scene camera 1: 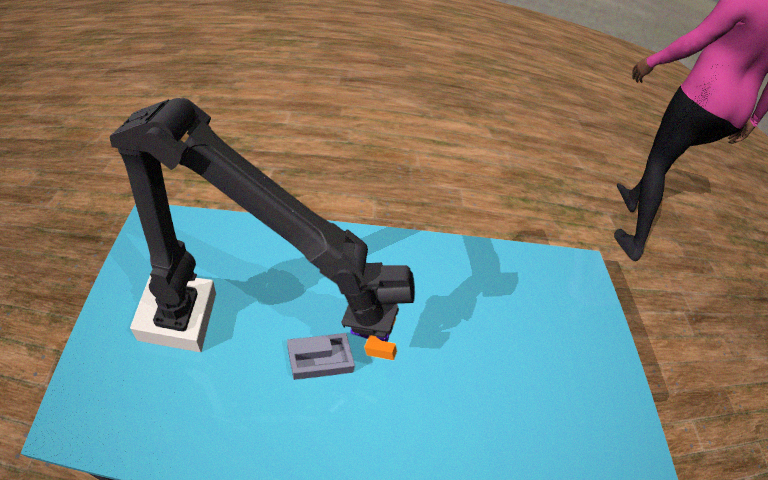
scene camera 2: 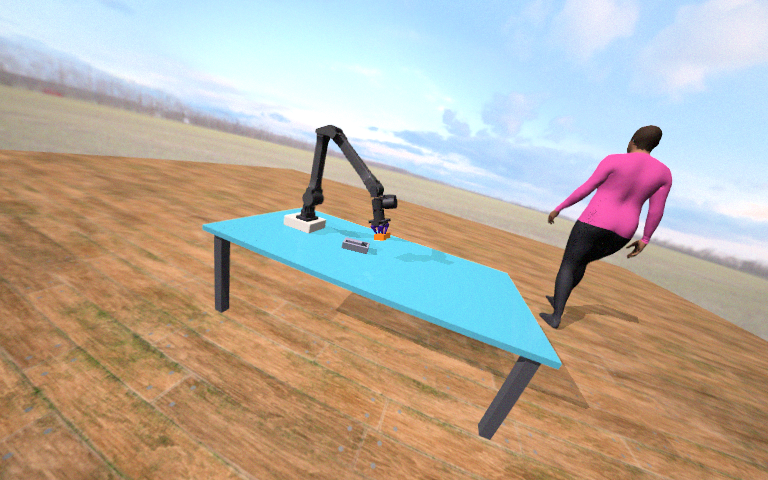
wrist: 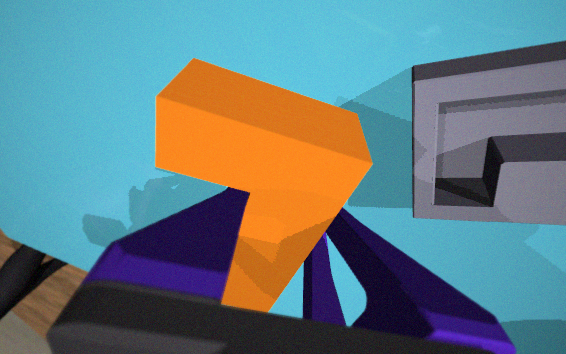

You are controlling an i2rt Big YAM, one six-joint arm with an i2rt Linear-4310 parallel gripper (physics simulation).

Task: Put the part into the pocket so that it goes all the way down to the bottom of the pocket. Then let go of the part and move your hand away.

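Places are measured from the arm's base along level axes (x ahead, y left, z up), in metres.
Where they show: gripper, between the fingertips: (scene camera 1: 380,339) (scene camera 2: 381,238) (wrist: 280,192); arm's base, origin of its link: (scene camera 1: 176,308) (scene camera 2: 307,218).
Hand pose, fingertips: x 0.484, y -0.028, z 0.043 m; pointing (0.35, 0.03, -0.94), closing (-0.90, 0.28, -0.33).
Each offset is from my fingertips to the top centre of the thing. Level surfaces: height alone.
The orange L-shaped part @(dx +0.014, dy +0.007, dz +0.037 m) (scene camera 1: 380,348) (scene camera 2: 381,237) (wrist: 260,145) is between the purple fingers of my gripper (scene camera 1: 370,335) (scene camera 2: 381,229) (wrist: 280,192). My gripper is shut on one leg of the part. The other leg sticks out past the fingers, slanted in the wrist view. The part appears slightly above the table; the exact gap is hard to tell. The grey block with the pocket @(dx -0.125, dy -0.014, dz -0.063 m) (scene camera 1: 322,371) (scene camera 2: 354,247) (wrist: 424,195) stands beside the part, apart from it, on the side toward the arm's base. Its recess is partly in shadow, and part of the block is cut off in the wrist view.
The arm's white base block (scene camera 1: 168,339) (scene camera 2: 304,224) stands at the left of the blue table @(dz -0.099 m) (scene camera 1: 453,418) (scene camera 2: 396,288). A person in a pink top (scene camera 1: 724,67) (scene camera 2: 628,186) stands on the wooden floor beyond the table's far right corner.
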